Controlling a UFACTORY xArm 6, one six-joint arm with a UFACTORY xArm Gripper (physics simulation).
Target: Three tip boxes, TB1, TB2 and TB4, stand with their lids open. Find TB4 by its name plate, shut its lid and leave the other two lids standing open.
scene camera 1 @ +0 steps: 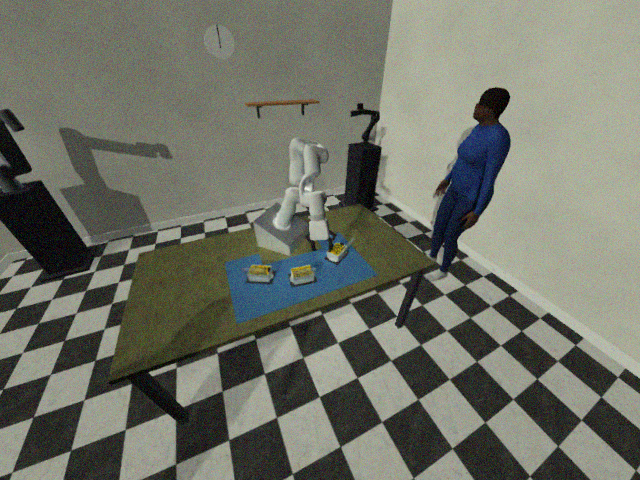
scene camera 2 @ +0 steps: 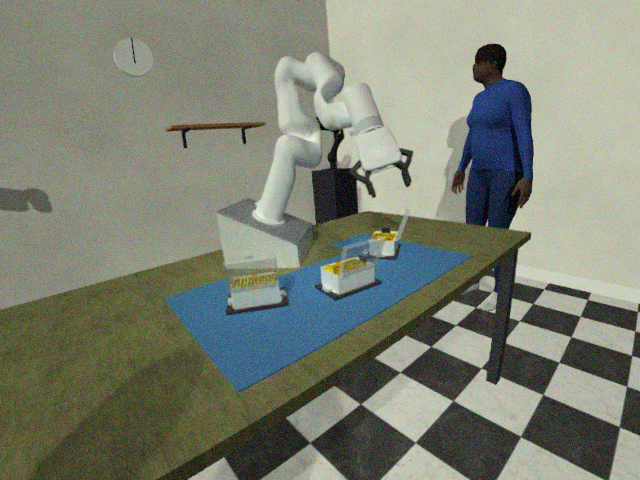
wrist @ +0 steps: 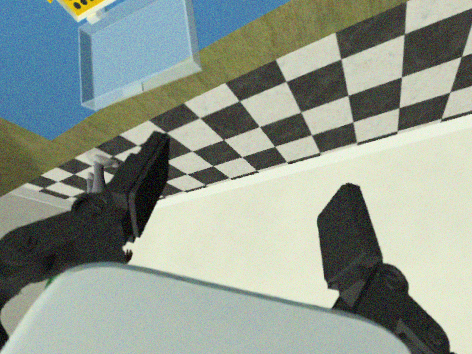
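Three white tip boxes with yellow racks stand on the blue mat: TB4 at the left, TB2 in the middle, TB1 at the right. Their clear lids stand open. No name plate is readable. My gripper is open and empty. It is tilted and hangs high, near TB1's side and well away from TB4. In the wrist view an open lid shows at the upper left; which box it belongs to cannot be told.
The olive table surrounds the mat; a strip of it shows beyond the lid. My grey base block stands at the back edge. A person in blue stands beyond the table's right end.
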